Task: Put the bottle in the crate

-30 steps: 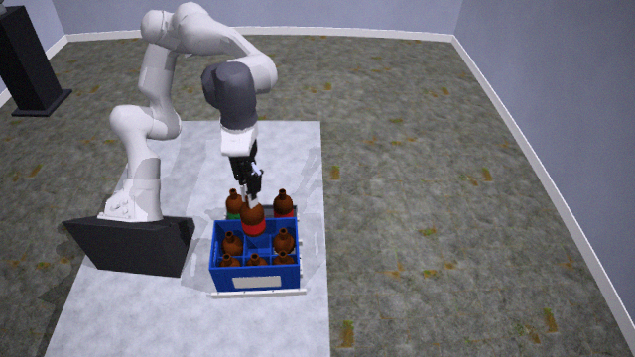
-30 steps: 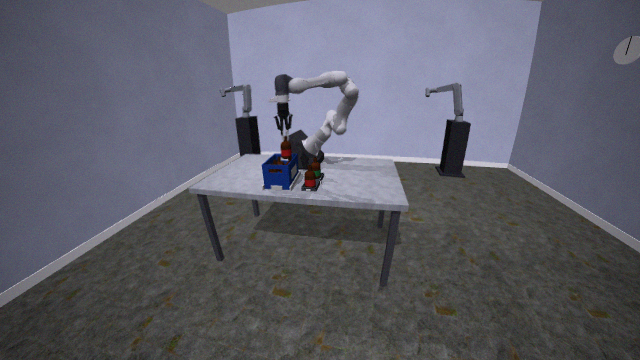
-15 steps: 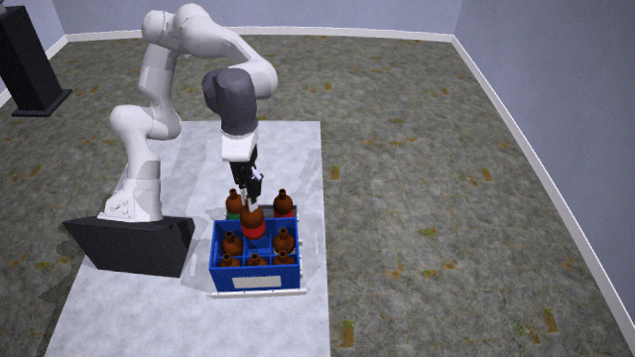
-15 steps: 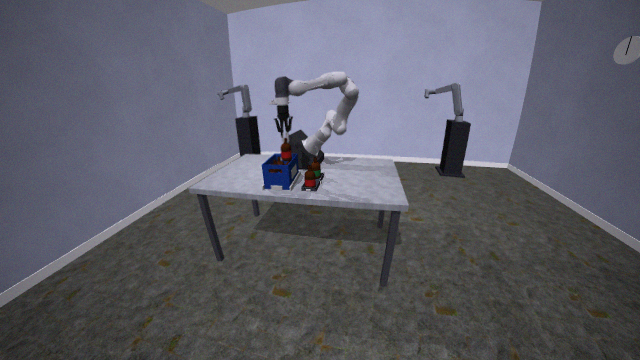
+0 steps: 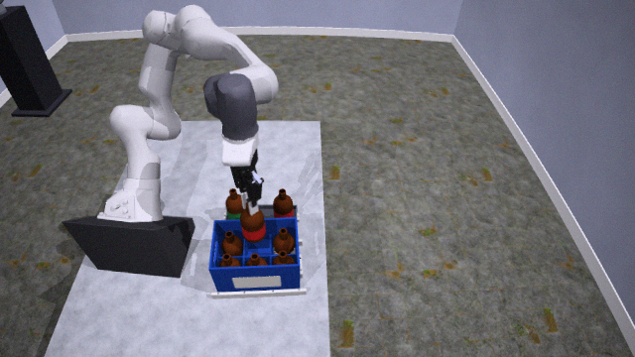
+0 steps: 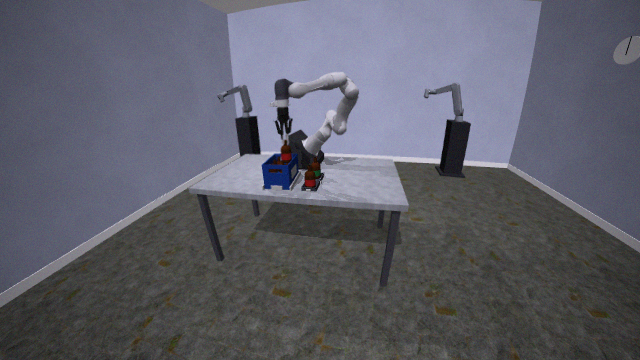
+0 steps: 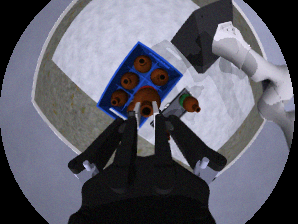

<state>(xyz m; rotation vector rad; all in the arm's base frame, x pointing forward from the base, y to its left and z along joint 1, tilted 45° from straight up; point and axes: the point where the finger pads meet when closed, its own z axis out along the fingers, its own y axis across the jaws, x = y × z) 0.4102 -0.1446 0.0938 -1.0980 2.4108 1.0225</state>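
Now: hand 9 cm above the bottle. Also, from my hand: dark tray (31 cm below, 19 cm to the left, 2 cm behind); then crate (24 cm below, 4 cm to the right, 1 cm ahead).
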